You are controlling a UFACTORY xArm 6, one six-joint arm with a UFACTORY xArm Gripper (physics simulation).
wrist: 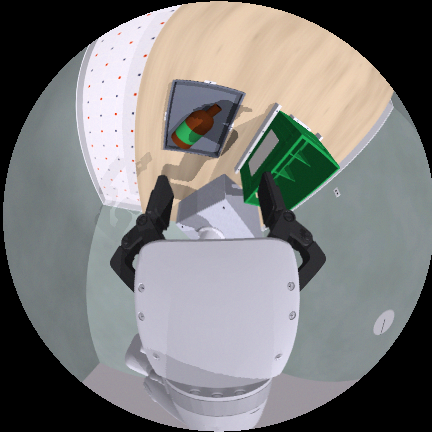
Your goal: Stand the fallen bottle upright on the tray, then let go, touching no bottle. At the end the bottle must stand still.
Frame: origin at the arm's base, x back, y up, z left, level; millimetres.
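Seen in the pictures: gripper, fingertip midpoint: (214, 181); arm's base at its link origin: (211, 235).
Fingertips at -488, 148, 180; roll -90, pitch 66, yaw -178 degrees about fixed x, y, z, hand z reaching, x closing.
Pixels of each thing's middle, then the offset from my fingertips to it, as dx, dy, dz. "spot": a spot on its surface instead.
- brown bottle at the middle of its body: (197, 123) +82, -293, +20
- grey tray at a spot on its surface: (187, 92) spot: +5, -330, +82
- green crate at the middle of its body: (284, 163) +72, -248, -266
A brown bottle (201, 121) with a green label lies on its side in the grey tray (187, 92) in the upper middle of the wrist view. Its neck points to the upper right and its base lies near the tray's lower left corner. My gripper (214, 181) is wide open with nothing between its fingers. It is above and apart from the bottle, which shows beyond the fingertips, between their directions in the view.
A green crate (312, 145) with inner dividers stands right of the tray, partly behind my right finger. A grey block-shaped base (205, 200) shows between the fingers. A white dotted strip (107, 107) runs along the left table edge.
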